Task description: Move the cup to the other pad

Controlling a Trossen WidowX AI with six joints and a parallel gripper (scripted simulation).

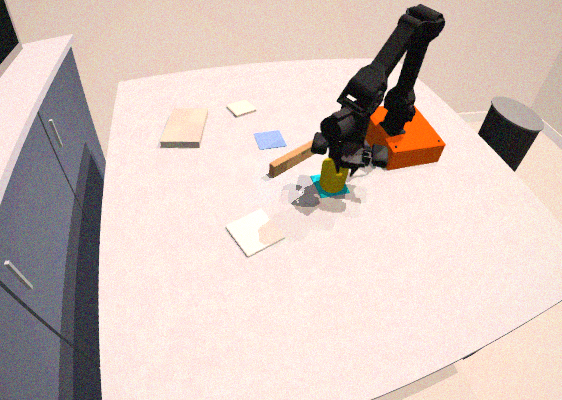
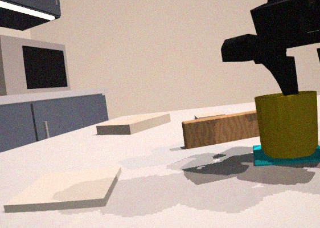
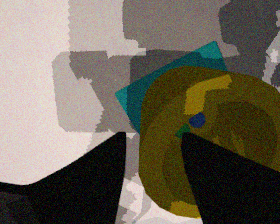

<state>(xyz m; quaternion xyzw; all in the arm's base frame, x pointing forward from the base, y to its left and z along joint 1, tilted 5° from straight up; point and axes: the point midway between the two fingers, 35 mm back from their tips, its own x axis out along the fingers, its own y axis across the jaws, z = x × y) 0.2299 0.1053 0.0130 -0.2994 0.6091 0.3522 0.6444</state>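
The yellow cup is 20 mm ahead of my gripper tip, 10 mm to the right of it and 10 mm below it. The rest, counted from my gripper tip: light blue pad (250 mm to the right, 110 mm ahead, 50 mm below); white tile (270 mm ahead, 70 mm to the left, 40 mm below); wooden bar (130 mm to the right, 70 mm ahead, 40 mm below).
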